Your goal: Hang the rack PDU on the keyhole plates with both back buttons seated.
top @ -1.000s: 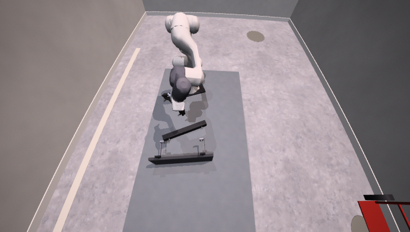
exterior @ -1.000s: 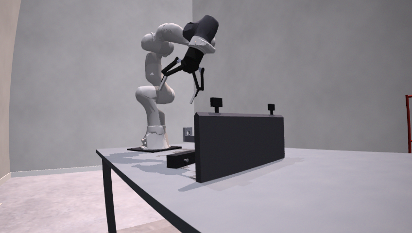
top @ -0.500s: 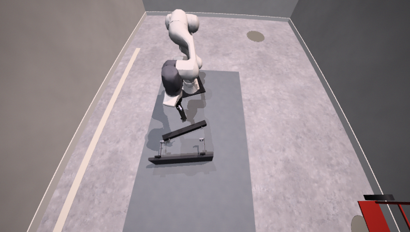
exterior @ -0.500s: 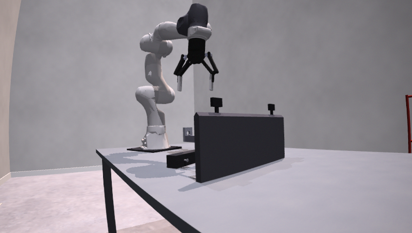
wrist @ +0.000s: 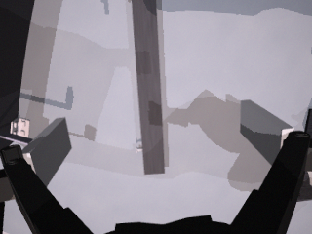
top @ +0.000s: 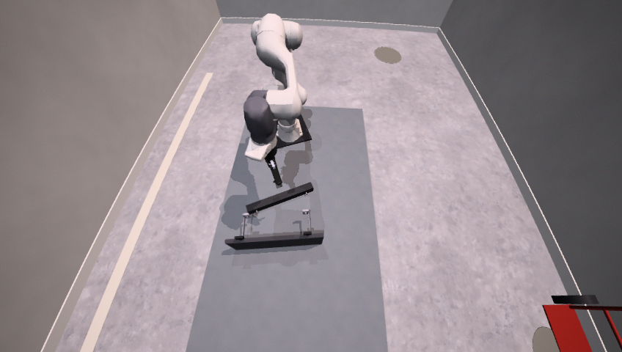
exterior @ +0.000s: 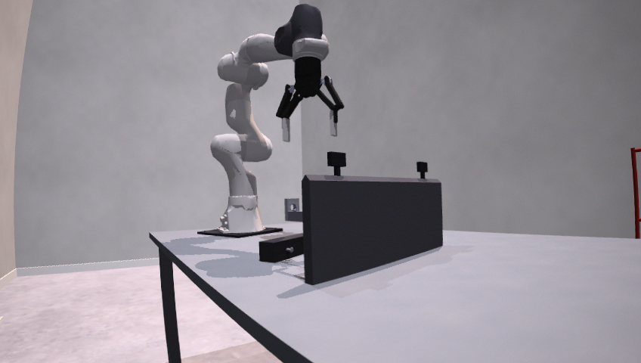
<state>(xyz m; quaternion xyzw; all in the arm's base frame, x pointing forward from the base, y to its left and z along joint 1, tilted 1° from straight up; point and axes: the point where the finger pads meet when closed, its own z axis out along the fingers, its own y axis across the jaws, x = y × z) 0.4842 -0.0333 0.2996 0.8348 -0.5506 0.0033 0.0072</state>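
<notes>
The rack PDU lies 290 mm below my hand, 20 mm ahead of it and 10 mm to the left of it. The rest, counted from my hand: mounting panel 260 mm ahead, 220 mm below.
</notes>
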